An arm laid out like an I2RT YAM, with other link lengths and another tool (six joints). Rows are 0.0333 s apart.
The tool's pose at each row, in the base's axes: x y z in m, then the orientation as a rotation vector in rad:
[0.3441, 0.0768, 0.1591, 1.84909, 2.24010, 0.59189]
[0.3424, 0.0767, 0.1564, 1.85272, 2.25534, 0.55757]
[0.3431, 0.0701, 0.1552, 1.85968, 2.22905, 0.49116]
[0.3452, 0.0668, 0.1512, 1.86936, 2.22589, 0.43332]
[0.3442, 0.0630, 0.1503, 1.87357, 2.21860, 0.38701]
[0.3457, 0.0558, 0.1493, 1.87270, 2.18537, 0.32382]
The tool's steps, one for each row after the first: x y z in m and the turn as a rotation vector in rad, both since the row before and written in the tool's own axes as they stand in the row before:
[0.0000, -0.0027, 0.0018, 0.02377, -0.00879, -0.00521]
[-0.0067, -0.0009, 0.0002, 0.01496, -0.04984, 0.00595]
[-0.0039, -0.0001, 0.0040, 0.02664, -0.02969, 0.00159]
[-0.0036, -0.0018, 0.0002, 0.01774, -0.02738, 0.00083]
[-0.0074, -0.0001, 0.0010, 0.00976, -0.05333, 0.00536]

